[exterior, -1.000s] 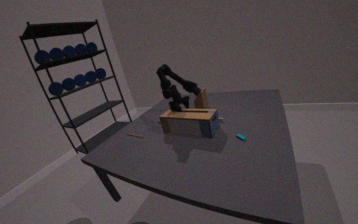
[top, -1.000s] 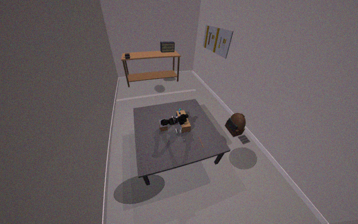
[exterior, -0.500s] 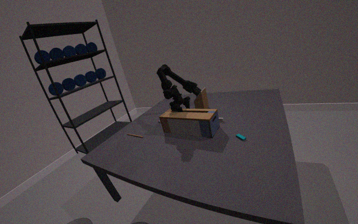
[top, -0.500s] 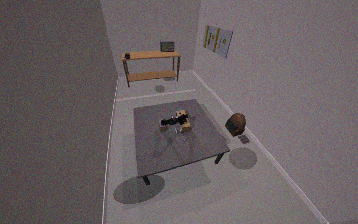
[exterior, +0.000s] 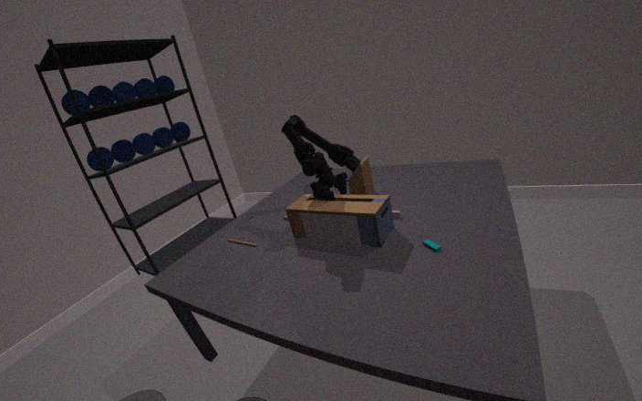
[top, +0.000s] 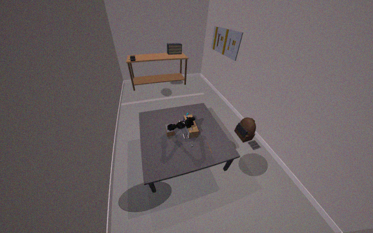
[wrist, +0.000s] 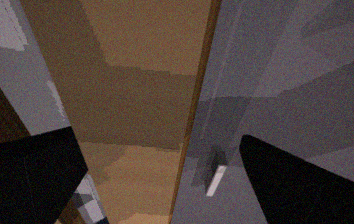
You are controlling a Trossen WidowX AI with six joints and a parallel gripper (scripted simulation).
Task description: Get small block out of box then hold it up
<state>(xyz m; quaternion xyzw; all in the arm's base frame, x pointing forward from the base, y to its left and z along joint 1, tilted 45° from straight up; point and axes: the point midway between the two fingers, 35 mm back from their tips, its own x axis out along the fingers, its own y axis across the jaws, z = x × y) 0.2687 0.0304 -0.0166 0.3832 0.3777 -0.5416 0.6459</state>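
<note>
Now: gripper tip 30 mm short of the wooden box, 20 mm to the right of it and 30 mm above it. The rest, counted from my gripper tip: teal block 100 mm ahead, 380 mm to the left, 90 mm below; then thin wooden stick 250 mm ahead, 390 mm to the right, 90 mm below.
</note>
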